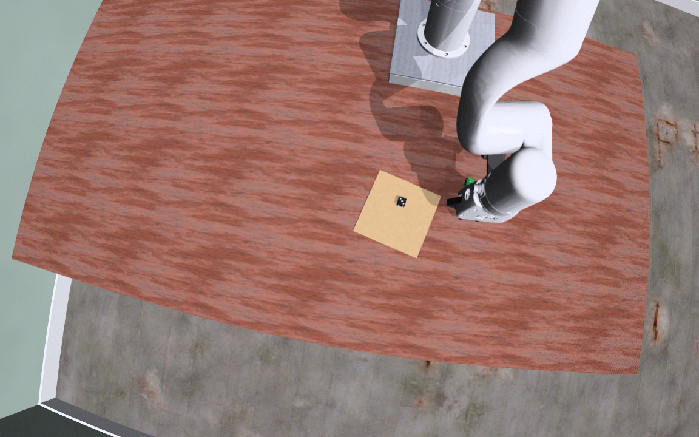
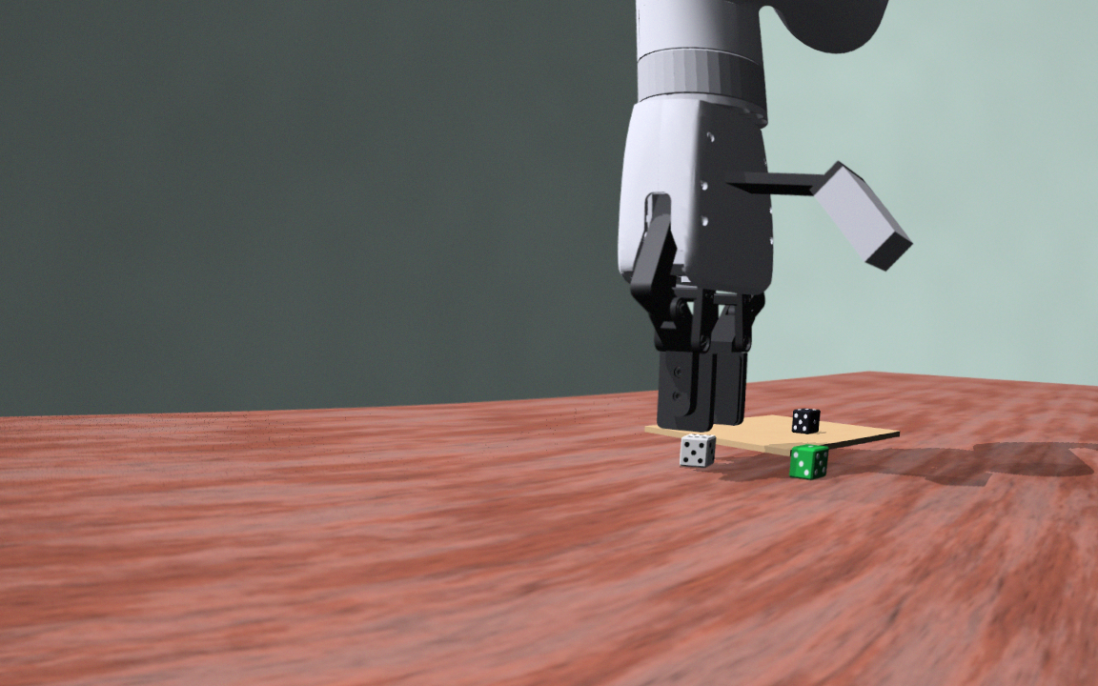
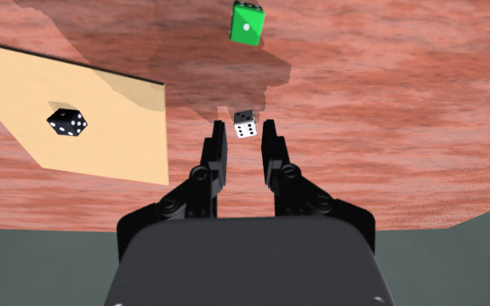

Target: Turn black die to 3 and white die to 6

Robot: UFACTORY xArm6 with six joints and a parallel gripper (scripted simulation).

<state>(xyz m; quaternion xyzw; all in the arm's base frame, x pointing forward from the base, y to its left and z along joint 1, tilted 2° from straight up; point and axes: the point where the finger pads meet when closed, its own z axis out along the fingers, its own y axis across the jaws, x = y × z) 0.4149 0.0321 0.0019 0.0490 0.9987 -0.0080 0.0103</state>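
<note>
Right now the white die is 30 mm below my hand. Round my hand: green die: 70 mm behind, 30 mm below, 10 mm to the left; then tan mat: 150 mm to the right, 40 mm below; then black die: 140 mm to the right, 30 mm below, 20 mm behind.
</note>
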